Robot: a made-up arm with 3 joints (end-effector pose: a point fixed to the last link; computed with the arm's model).
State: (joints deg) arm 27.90 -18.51 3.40
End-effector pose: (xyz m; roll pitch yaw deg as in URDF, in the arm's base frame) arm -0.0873 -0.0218 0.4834 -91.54 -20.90 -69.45
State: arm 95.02 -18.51 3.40
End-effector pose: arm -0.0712 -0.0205 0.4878 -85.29 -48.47 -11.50
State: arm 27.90 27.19 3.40
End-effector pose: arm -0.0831 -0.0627 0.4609 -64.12 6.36 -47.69
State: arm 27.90 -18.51 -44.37
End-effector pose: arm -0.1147 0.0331 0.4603 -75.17 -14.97 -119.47
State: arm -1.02 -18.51 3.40
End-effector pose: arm -0.0931 -0.0169 0.4840 -101.77 -13.01 -92.56
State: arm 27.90 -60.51 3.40
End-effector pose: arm -0.0731 0.0187 0.4774 -113.22 -51.87 -79.21
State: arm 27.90 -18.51 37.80
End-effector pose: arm -0.0439 -0.0386 0.4942 -103.39 -16.27 -33.41
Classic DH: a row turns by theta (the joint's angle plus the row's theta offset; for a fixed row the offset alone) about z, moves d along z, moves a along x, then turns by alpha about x. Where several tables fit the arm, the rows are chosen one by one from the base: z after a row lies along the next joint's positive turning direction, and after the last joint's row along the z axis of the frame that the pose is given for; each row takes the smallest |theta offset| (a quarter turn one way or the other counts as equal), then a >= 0, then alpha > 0; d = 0 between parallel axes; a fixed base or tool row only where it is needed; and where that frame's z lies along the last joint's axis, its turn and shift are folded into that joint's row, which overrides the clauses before.
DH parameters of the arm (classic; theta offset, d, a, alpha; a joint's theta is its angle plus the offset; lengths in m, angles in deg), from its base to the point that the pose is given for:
base (fixed): -29.8 0.3901 -0.0659 25.98
joint 1: -89.69 0.0507 0.0299 -67.54
joint 2: -27.83 0.0238 -0.0462 69.77
joint 3: 39.79 0.0464 0.0398 -90
tool (fixed): 0 -0.0704 0 0

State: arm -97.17 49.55 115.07
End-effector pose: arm -0.1255 -0.0899 0.4620 -60.94 -7.34 -60.36
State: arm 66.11 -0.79 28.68
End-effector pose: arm -0.0372 -0.0290 0.4991 -89.92 -27.90 -1.13
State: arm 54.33 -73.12 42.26
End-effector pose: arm -0.0352 0.0218 0.4988 -151.87 -43.38 -15.85
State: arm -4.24 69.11 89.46
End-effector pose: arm -0.0192 -0.0835 0.4784 -37.07 -44.14 -1.57
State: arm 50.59 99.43 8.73
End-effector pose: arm -0.0077 -0.0527 0.4165 -10.90 1.45 26.66
